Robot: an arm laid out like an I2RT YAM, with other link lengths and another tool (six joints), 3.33 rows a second.
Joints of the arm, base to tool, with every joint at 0 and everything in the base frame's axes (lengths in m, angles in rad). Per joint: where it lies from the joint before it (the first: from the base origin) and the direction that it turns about. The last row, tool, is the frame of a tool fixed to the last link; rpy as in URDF.
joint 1: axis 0 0 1 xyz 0 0 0.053
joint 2: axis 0 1 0 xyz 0.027 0.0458 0.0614
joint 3: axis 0 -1 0 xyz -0.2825 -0.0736 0
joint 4: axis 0 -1 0 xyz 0.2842 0.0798 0.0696
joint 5: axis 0 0 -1 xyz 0.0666 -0.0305 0.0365
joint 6: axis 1 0 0 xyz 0.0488 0 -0.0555
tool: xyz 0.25 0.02 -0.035 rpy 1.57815 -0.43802 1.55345
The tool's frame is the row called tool.
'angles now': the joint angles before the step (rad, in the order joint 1, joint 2, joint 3, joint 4, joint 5, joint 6). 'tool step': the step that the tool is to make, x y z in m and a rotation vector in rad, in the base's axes. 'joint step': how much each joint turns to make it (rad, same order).
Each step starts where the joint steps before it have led.
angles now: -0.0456 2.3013 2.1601 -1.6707 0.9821 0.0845
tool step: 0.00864 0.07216 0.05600 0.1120 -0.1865 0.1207
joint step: 0.1312 -0.2171 -0.0015 -0.0195 -0.1083 -0.0092
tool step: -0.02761 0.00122 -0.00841 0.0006 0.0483 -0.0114
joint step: 0.0050 -0.0649 -0.1355 0.0036 -0.0061 0.0248
